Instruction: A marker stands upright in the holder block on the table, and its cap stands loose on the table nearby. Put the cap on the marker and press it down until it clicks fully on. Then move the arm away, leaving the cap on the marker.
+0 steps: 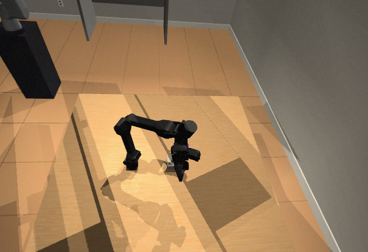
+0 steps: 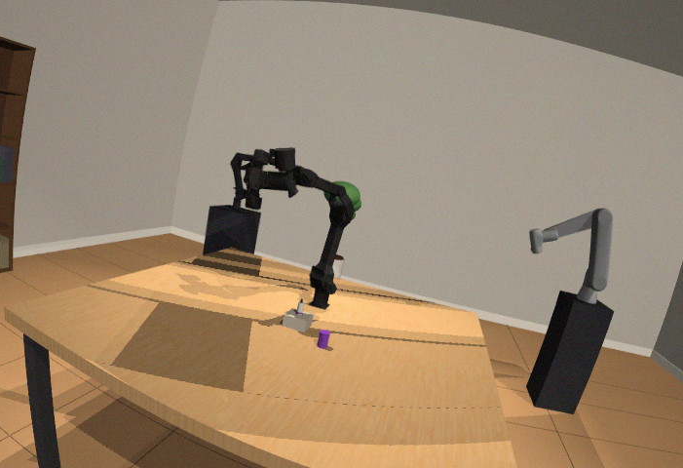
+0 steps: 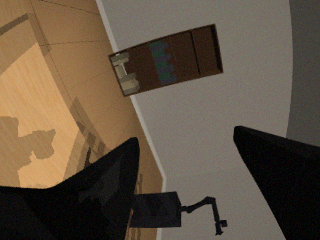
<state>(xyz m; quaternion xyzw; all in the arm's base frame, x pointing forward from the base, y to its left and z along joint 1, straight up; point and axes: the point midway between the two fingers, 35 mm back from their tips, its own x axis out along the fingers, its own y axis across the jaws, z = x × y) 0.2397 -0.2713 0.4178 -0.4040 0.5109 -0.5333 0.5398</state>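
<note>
Now: the purple cap 110 mm ahead of my gripper tip, 420 mm to the left of it and 390 mm below it. Round my gripper tip: pale holder block (10 mm ahead, 310 mm to the left, 390 mm below).
</note>
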